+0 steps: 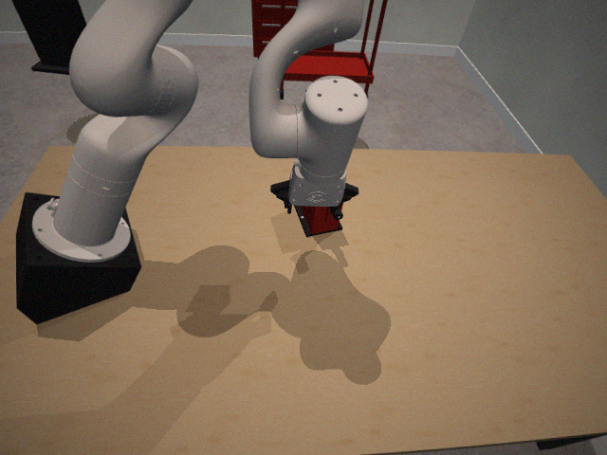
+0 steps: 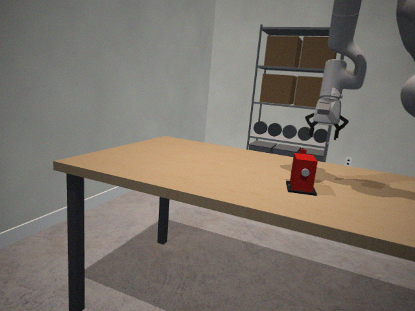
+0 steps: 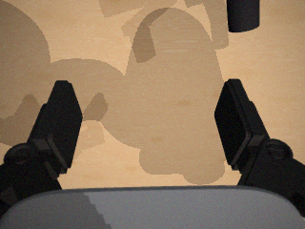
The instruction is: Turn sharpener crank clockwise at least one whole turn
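The dark crank knob lies 7 cm below my hand, 6 cm to the left of it and 6 cm ahead of it.
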